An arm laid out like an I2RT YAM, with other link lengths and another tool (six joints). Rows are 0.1 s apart.
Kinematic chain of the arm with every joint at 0, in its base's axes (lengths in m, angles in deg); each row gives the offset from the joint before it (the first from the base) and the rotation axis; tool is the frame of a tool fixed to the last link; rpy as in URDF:
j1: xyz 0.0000 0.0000 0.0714 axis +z
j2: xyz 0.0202 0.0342 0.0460 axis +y
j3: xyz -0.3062 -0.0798 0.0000 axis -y
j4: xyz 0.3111 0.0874 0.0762 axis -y
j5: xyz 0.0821 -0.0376 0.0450 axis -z
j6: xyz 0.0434 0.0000 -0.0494 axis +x
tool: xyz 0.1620 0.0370 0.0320 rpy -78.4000 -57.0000 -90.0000
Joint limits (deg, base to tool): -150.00..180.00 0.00..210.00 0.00..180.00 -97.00..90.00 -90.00..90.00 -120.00..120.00
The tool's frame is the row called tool.
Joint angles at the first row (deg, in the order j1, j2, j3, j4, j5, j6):
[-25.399 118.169 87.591 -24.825 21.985 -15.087]
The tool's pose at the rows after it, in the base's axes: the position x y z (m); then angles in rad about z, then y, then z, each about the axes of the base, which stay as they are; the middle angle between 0 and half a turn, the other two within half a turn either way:
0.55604 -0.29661 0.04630 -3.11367 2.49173 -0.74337
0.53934 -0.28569 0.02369 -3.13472 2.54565 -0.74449
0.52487 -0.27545 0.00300 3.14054 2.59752 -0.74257
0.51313 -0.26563 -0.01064 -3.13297 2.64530 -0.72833
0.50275 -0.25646 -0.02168 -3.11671 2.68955 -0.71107
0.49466 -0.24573 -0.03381 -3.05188 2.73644 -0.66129
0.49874 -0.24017 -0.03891 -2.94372 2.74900 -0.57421
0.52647 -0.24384 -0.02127 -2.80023 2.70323 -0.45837
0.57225 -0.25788 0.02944 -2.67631 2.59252 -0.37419
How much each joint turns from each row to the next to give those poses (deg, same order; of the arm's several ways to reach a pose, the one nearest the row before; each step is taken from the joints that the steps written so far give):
[-0.002 -1.267 -4.325 1.145 -0.523 -1.568]
[0.001 -0.363 -3.149 -0.120 -0.682 -0.705]
[0.010 0.081 -2.368 -0.418 -0.796 -0.125]
[-0.011 -0.034 -1.432 -1.195 -1.099 0.152]
[0.001 0.019 -1.050 -1.349 -1.075 0.301]
[0.000 0.463 -0.679 -1.473 -1.821 1.304]
[-0.055 0.901 0.552 -0.326 -2.143 1.491]
[-0.035 1.251 4.349 -0.663 -2.645 1.906]
[-0.170 0.882 8.237 -1.576 -2.733 2.638]

